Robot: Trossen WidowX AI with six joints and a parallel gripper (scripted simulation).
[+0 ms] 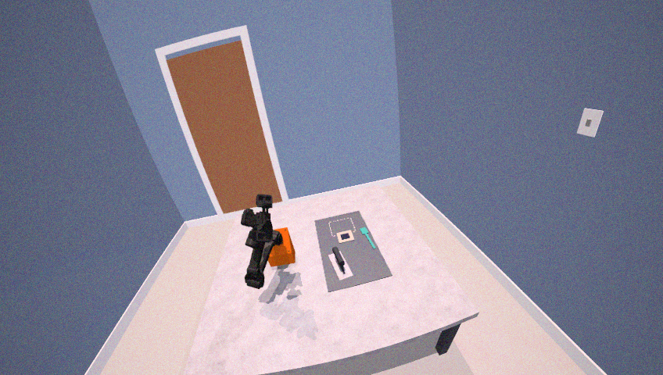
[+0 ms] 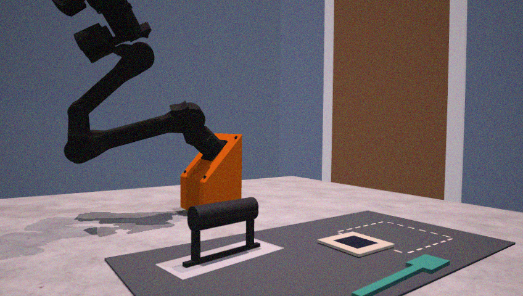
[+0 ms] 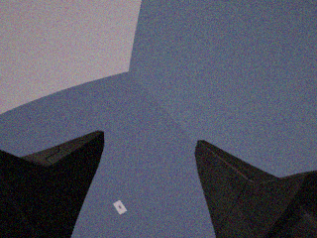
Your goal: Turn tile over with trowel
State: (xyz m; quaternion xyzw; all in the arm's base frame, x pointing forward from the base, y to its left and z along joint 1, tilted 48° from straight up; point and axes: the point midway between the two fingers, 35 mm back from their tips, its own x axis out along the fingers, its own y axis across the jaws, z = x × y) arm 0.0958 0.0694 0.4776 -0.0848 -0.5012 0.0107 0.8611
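Now: the dark mat 280 mm ahead of my gripper tip, 350 mm to the left of it and 560 mm below it. Round my gripper tip: tile: 280 mm ahead, 420 mm to the left, 540 mm below; then teal t-shaped tool: 420 mm ahead, 380 mm to the left, 540 mm below.
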